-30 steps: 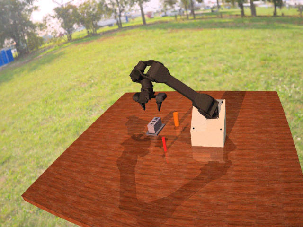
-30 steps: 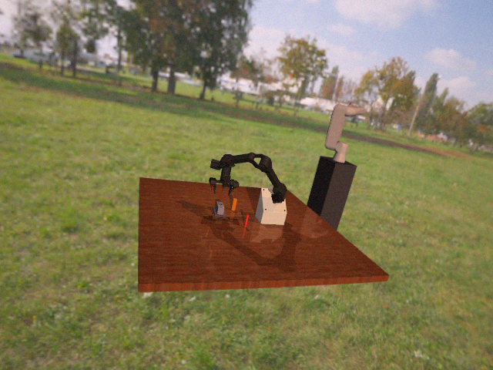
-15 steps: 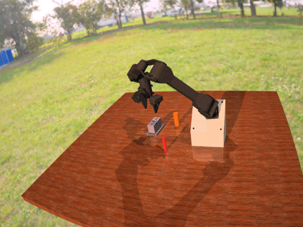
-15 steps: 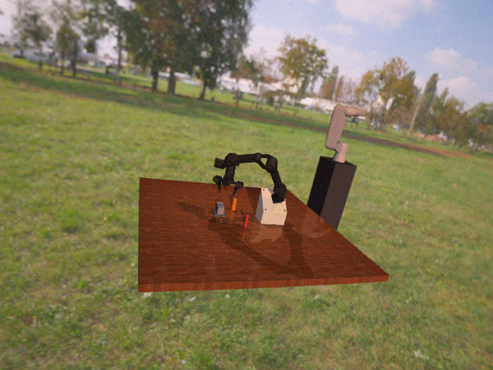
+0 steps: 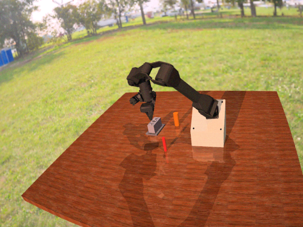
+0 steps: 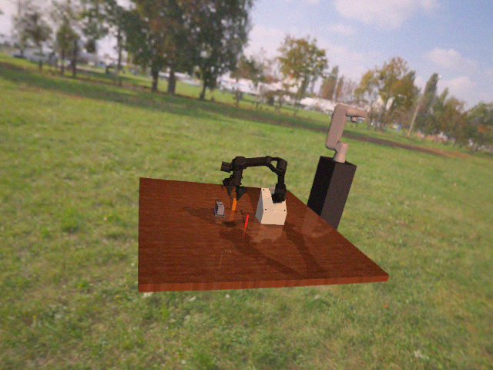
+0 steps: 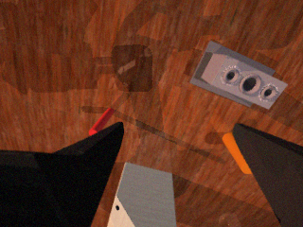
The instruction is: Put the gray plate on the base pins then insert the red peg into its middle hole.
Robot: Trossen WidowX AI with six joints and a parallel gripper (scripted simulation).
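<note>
The red peg lies 110 mm below my gripper tip, 100 mm to the left of it and 80 mm behind it. Round my gripper tip: gray plate: 100 mm to the right, 100 mm below, 40 mm ahead; then orange cylinder: 150 mm to the right, 110 mm below, 80 mm behind; then base: 140 mm below, 100 mm to the right, 40 mm ahead.
</note>
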